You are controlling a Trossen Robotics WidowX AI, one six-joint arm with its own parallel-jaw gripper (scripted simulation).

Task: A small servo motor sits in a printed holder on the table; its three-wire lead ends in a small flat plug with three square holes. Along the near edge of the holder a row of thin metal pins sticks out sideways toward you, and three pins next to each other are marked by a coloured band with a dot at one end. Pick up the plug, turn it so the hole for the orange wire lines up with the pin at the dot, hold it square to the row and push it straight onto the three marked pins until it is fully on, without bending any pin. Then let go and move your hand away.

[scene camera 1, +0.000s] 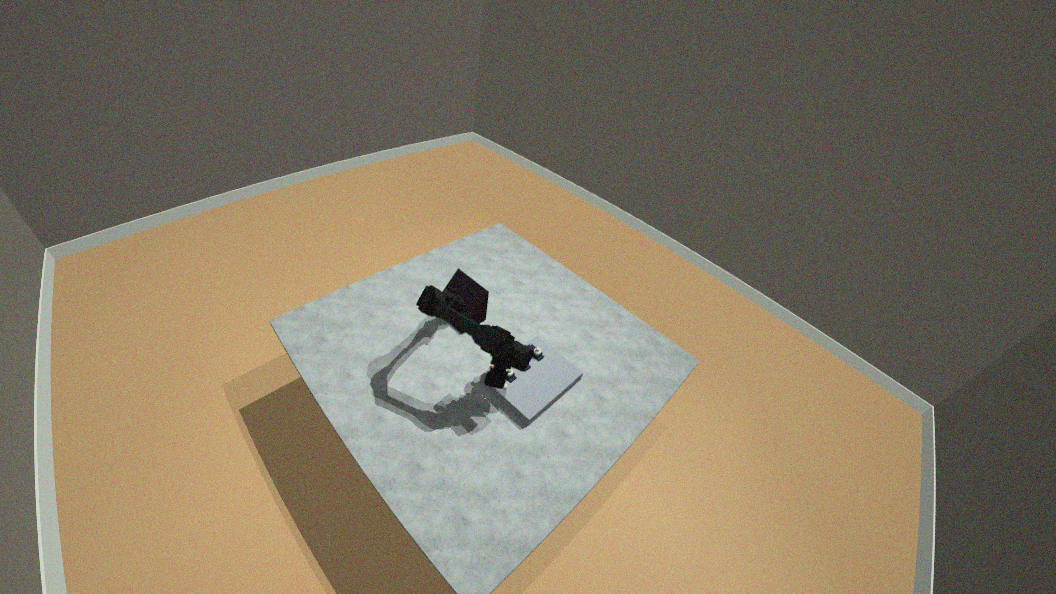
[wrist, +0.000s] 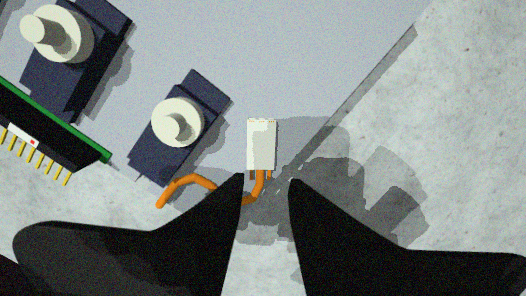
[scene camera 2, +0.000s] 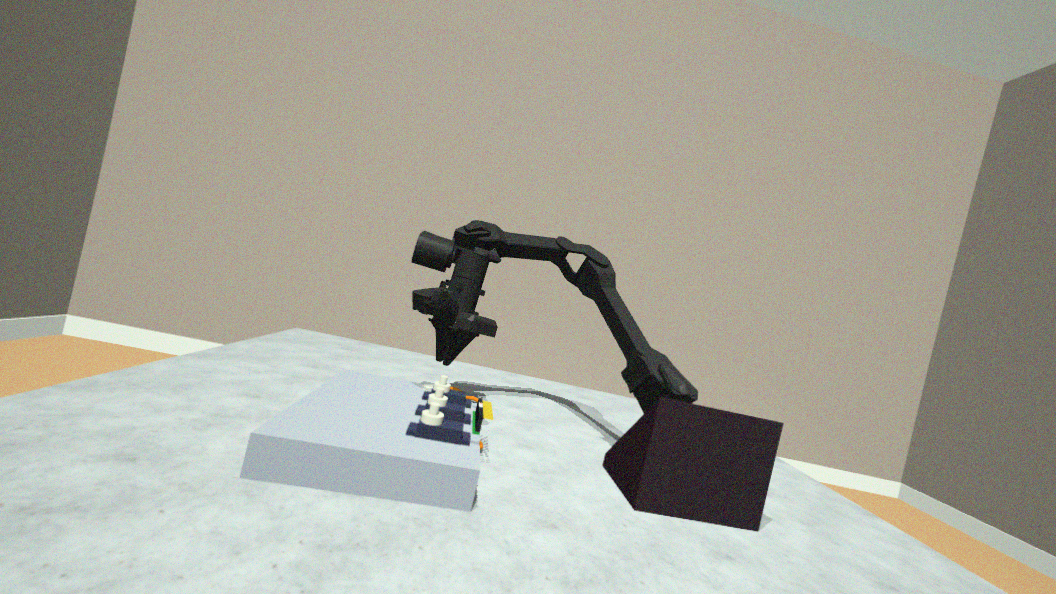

In view: the gripper [scene camera 2: 442, 363] and a holder [scene camera 1: 534, 391].
The gripper shows as well in the wrist view [wrist: 266, 184]. The holder is seen too in the wrist view [wrist: 299, 69].
